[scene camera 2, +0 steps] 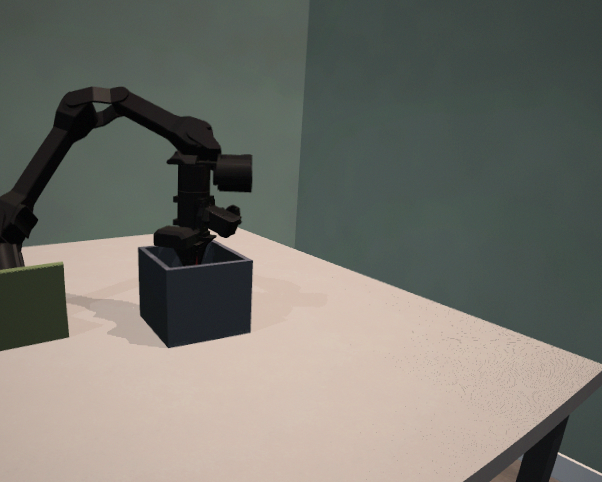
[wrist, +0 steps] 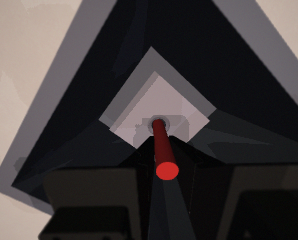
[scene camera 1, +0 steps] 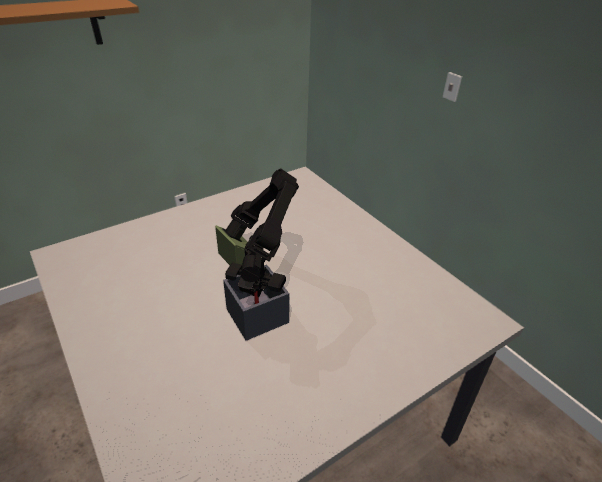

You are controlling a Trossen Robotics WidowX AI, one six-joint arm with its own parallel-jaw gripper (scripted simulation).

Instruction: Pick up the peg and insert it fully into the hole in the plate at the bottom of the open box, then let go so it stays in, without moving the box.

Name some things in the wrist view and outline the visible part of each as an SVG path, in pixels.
My gripper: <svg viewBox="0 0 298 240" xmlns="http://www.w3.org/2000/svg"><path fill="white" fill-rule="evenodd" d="M169 136L179 169L176 177L196 240L298 240L298 162L226 164L175 136ZM154 136L149 136L128 158L117 166L62 167L46 174L43 179L43 188L54 214L38 235L38 239L148 240L155 164Z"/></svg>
A red peg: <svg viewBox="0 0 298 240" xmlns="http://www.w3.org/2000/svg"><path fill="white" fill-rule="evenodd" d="M156 119L153 122L156 174L160 179L171 180L178 175L179 169L162 120Z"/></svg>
A dark open box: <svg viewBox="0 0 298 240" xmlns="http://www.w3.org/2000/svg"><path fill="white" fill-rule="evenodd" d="M154 164L148 240L196 240L177 177L171 180L160 179L156 174L156 165ZM0 193L52 216L54 211L43 189L43 179L46 174L61 167L117 166L123 162L136 148L109 129L154 71L210 120L187 144L226 164L298 162L298 58L256 0L82 0L0 165Z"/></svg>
A pale plate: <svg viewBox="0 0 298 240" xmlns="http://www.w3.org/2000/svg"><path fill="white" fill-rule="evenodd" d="M156 71L152 73L109 129L136 149L149 136L153 136L153 122L156 119L163 121L168 138L173 135L186 143L210 121Z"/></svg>
